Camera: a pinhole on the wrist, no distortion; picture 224 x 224 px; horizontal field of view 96.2 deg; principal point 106.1 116.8 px. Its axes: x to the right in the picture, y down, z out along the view. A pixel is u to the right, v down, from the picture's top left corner.
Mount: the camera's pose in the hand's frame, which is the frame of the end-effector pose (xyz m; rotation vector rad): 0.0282 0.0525 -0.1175 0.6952 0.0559 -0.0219
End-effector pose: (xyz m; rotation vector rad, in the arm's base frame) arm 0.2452 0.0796 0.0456 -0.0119 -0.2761 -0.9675
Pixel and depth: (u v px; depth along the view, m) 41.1 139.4 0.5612
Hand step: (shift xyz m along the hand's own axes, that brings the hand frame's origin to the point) -0.3045 -0.2096 0.4147
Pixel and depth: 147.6 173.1 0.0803
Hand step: 0.0666 0.0355 -0.0291
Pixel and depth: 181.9 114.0 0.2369
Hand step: 0.2168 -0.1046 0.0494
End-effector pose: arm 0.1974 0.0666 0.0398 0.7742 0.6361 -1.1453
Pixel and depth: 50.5 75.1 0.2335
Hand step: -0.0942 -0.1713 0.0071
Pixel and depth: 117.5 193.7 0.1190
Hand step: 0.0505 0.0461 0.0312
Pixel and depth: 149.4 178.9 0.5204
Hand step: 0.2875 -0.0344 0.4739
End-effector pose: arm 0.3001 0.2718 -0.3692 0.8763 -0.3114 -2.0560
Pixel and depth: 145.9 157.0 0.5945
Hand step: 0.2987 -0.1462 0.4764
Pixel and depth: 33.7 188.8 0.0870
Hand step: -0.0281 0.0447 -0.0073
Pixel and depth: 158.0 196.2 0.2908
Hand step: 0.1999 0.0424 0.2435
